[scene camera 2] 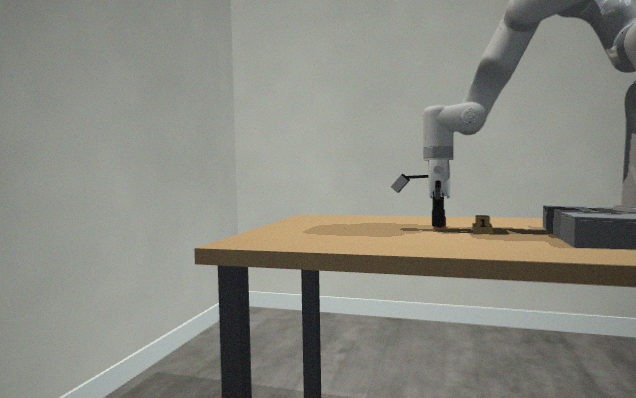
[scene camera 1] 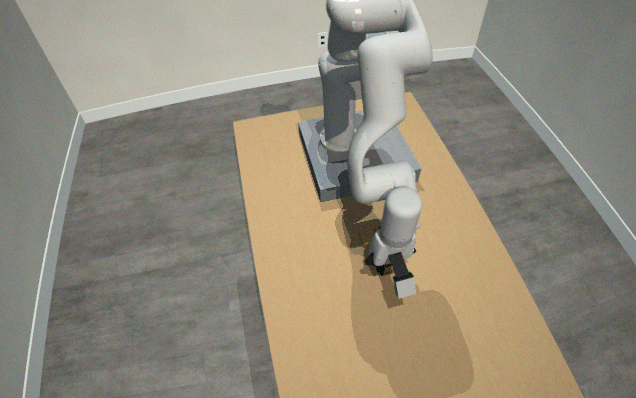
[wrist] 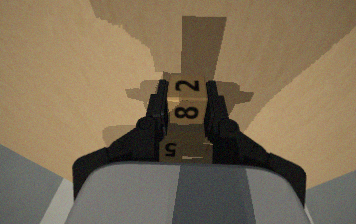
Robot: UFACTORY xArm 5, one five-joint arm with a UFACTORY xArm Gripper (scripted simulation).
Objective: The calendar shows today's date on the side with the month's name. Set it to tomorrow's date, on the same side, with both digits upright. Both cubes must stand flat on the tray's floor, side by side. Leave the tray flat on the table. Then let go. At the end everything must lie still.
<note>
I see my gripper [scene camera 1: 387, 269] and a wooden digit cube [wrist: 187, 98].
My gripper is seen too in scene camera 2 [scene camera 2: 438, 225] and in the wrist view [wrist: 186, 92].
</note>
